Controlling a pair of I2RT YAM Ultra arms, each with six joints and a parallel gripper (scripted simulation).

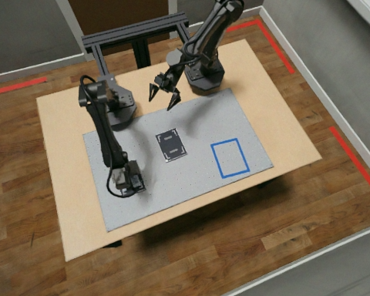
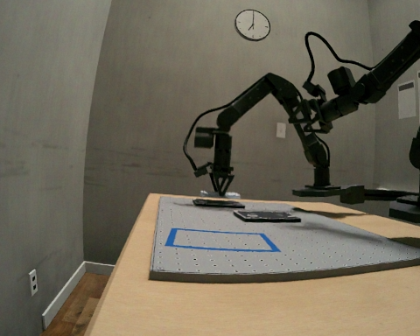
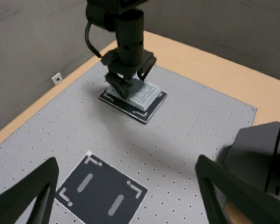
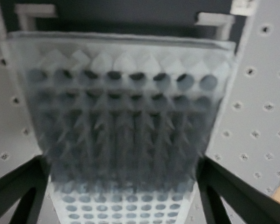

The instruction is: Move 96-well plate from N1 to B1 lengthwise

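My right gripper is now 8 cm past the black nest, 26 cm to the right of it and 4 cm above it. Also, from my right hand: 96-well plate 1 cm below.
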